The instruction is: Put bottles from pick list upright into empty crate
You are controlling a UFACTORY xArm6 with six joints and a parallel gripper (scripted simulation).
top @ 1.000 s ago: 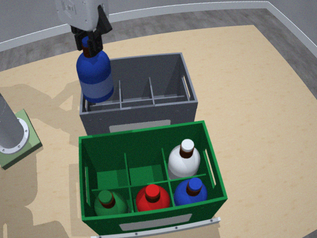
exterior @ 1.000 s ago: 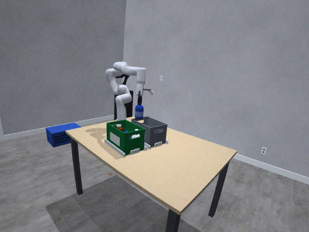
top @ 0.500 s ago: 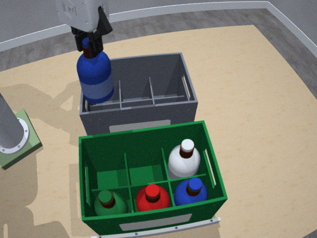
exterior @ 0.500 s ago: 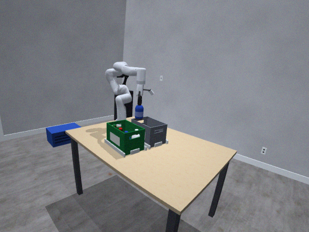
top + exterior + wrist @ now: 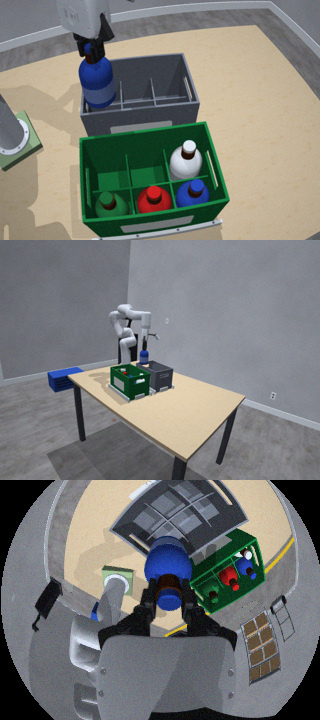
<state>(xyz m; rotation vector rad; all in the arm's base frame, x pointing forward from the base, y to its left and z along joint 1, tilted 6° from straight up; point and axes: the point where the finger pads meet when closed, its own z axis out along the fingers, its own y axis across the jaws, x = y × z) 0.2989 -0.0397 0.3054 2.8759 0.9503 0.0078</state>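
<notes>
The grey crate is 90 mm ahead of my hand, 30 mm to the left of it and 240 mm below it. Also, from my hand: green crate 50 mm ahead, 210 mm to the right, 240 mm below; white-label bottle 150 mm ahead, 170 mm to the right, 230 mm below; green bottle 40 mm behind, 240 mm to the right, 230 mm below.
</notes>
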